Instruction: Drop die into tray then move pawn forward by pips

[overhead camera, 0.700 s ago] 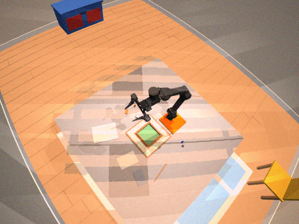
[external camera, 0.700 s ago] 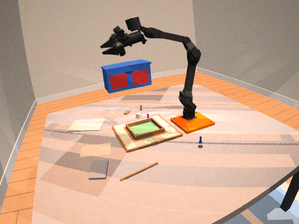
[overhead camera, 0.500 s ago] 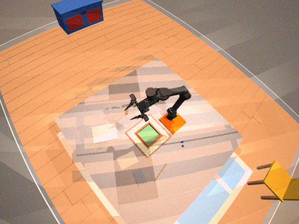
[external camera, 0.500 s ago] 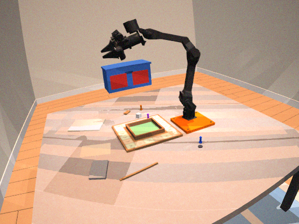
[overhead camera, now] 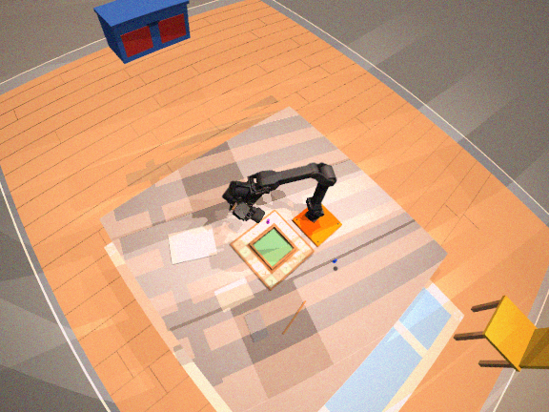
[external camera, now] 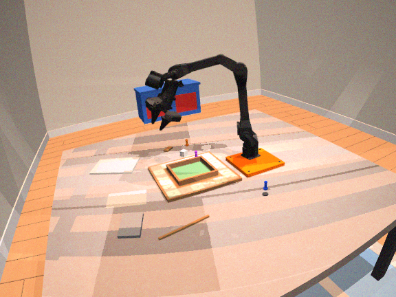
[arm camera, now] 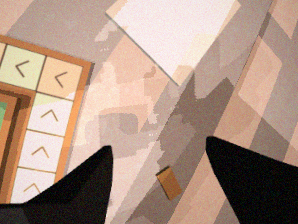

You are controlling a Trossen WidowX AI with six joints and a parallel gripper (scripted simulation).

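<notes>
Right now my gripper tip is 11 cm past the white die, 1 cm to the right of it and 15 cm above it. Round my gripper tip: green dice tray: 5 cm behind, 20 cm to the left, 15 cm below; purple pawn: 13 cm behind, 9 cm to the left, 13 cm below; wooden stick: 13 cm ahead, 47 cm to the left, 16 cm below.
</notes>
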